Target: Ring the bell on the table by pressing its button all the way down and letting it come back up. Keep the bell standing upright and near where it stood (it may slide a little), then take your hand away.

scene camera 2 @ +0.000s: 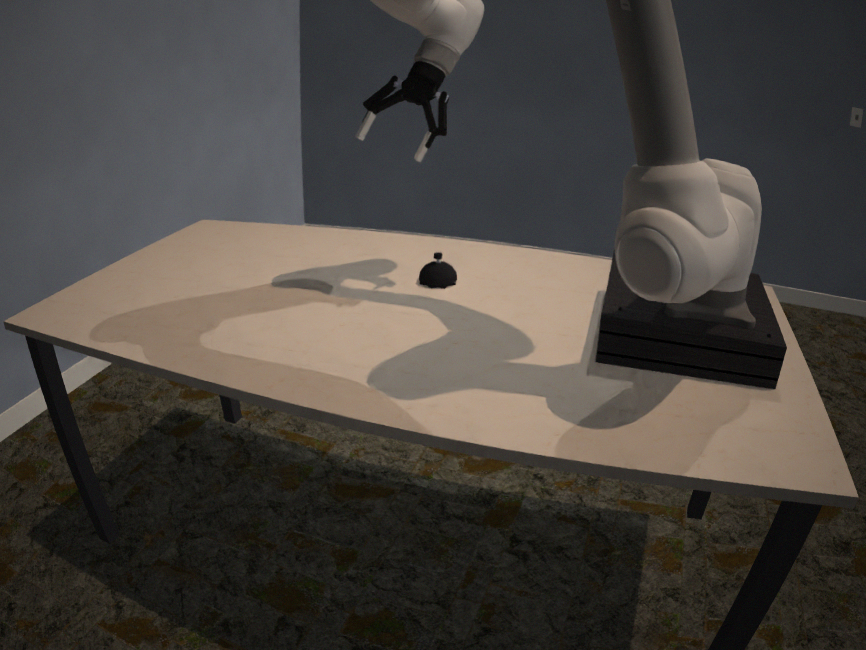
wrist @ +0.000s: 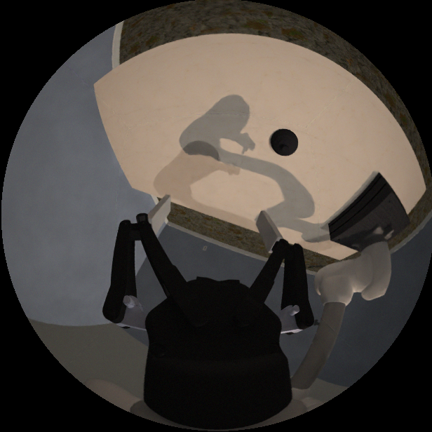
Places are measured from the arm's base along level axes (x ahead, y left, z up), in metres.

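Where they show: gripper, fingertip midpoint: (scene camera 2: 387, 148); arm's base, origin of the base link: (scene camera 2: 705, 302).
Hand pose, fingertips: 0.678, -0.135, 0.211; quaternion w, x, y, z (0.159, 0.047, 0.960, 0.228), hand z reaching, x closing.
Note:
Each offset is from my fingertips to the top centre of the thing, as dx, dy, dz. Level surfaces: height alone.
A black domed bell {-0.104, -0.026, -0.237} (scene camera 2: 437, 274) (wrist: 284, 142) stands upright on the table {dz -0.303} (scene camera 2: 230, 241) (wrist: 165, 85), towards its back edge in the scene view. Its small button {-0.104, -0.026, -0.237} (scene camera 2: 437, 256) sticks up on top of the dome. My gripper (scene camera 2: 391, 146) (wrist: 215, 210) is open, with its pale fingertips wide apart and nothing between them. It hangs tilted, high above the table and well above the bell, a little to the left of it in the scene view. The fingers touch nothing.
The robot's base (scene camera 2: 689, 342) (wrist: 370, 215) is a dark block at the right end of the table. The arm rises from it. Walls stand behind and to the left of the table. Shadows of the arm lie across the table top.

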